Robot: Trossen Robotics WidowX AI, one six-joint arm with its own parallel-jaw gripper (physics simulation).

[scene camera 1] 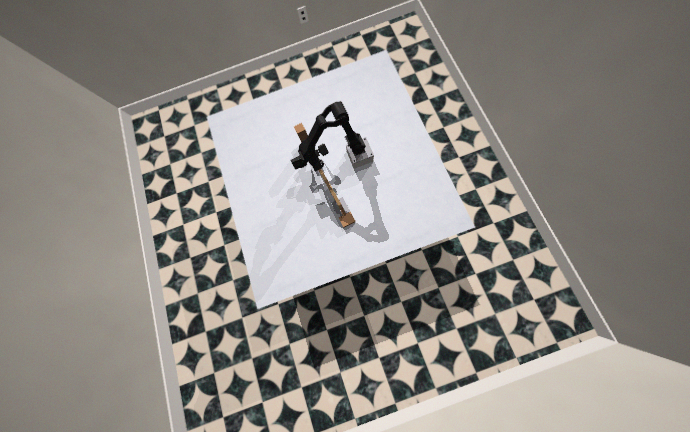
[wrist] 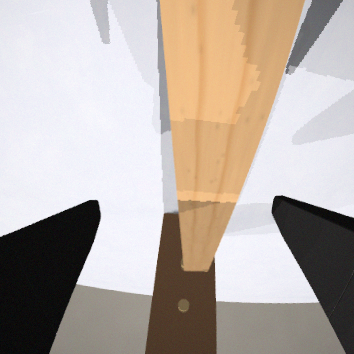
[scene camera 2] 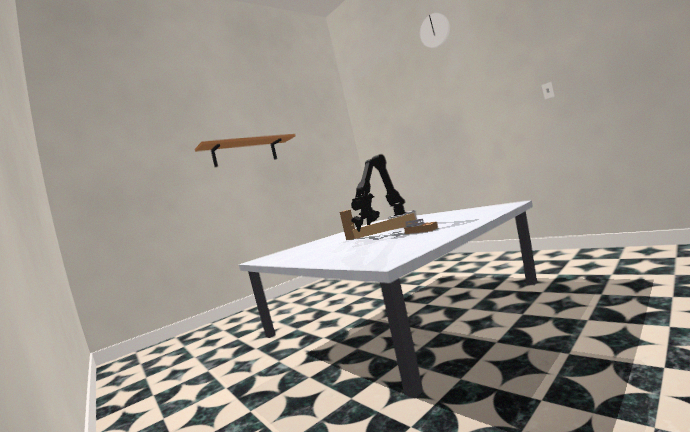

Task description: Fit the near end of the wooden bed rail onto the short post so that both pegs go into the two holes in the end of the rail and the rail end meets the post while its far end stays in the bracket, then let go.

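Places are measured from the arm's base along level axes (x down, y back, z left), in millimetres.
Pixels of known places: gripper, between the fingertips: (wrist: pixel 187 206) (scene camera 2: pixel 363 229); arm's base, origin of its link: (scene camera 1: pixel 358 149) (scene camera 2: pixel 400 214).
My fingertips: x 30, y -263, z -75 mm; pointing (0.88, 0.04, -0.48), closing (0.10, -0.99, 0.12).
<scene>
Ahead of a thing's pixels: the offset from my fingertips to its top centre. "*": to the spot under its first point. Level surfaces: height alone.
The wooden rail (scene camera 1: pixel 332 193) (scene camera 2: pixel 387 225) (wrist: pixel 212 125) runs from the short post to the far bracket. The short post {* dx -130, dy -17, dz -111 mm} (scene camera 1: pixel 299 128) (scene camera 2: pixel 346 225) (wrist: pixel 175 330) stands upright and is dark brown in the wrist view. There, one peg {* dx -35, dy -11, dz -77 mm} (wrist: pixel 183 305) is exposed above the rail end; the other peg (wrist: pixel 183 264) is mostly hidden behind the rail's near end. The rail sits skewed on the post. The far end is at the grey bracket (scene camera 2: pixel 415 222) by an orange-brown block {dx +14, dy +55, dz +387 mm} (scene camera 1: pixel 347 219) (scene camera 2: pixel 421 228); its exact seating is too small to tell. My gripper (scene camera 2: pixel 364 225) (wrist: pixel 187 206) is open, fingers apart on both sides of the rail.
The rail, post and block stand on a white table {dx +50 mm} (scene camera 1: pixel 417 167) (scene camera 2: pixel 315 259). The arm's base (scene camera 1: pixel 360 155) is on the table beside the rail. A wall shelf (scene camera 2: pixel 244 142) hangs beyond the table. Arm shadows cross the table around the rail.
</scene>
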